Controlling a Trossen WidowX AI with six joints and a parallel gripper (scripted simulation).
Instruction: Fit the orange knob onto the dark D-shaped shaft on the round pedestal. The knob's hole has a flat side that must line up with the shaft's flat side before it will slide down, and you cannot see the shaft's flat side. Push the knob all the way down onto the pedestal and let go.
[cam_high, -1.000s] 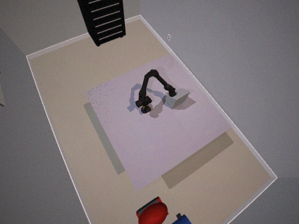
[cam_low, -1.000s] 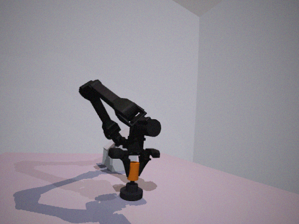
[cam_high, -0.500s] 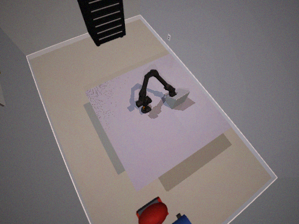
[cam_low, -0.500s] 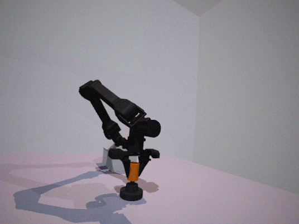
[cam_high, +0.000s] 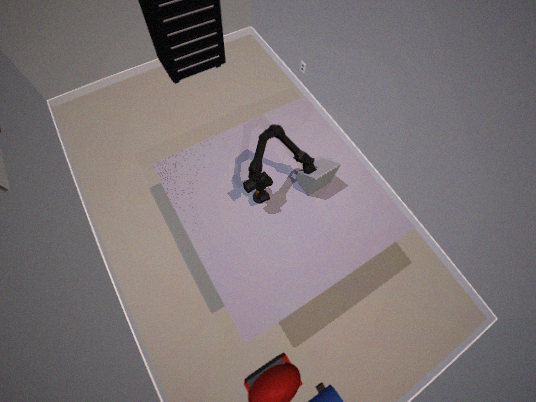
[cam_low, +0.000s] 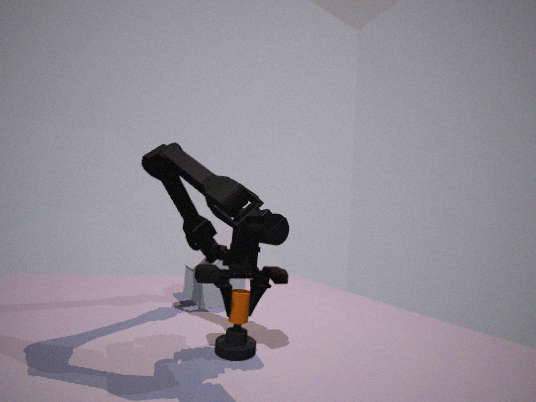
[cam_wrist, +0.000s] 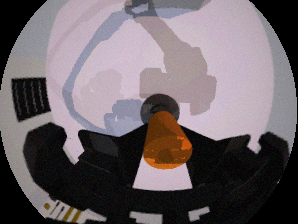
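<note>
Now: the orange knob 2 cm above my gripper tip. From my gripper tip the other things lie so: dark round pedestal: 4 cm below.
</note>
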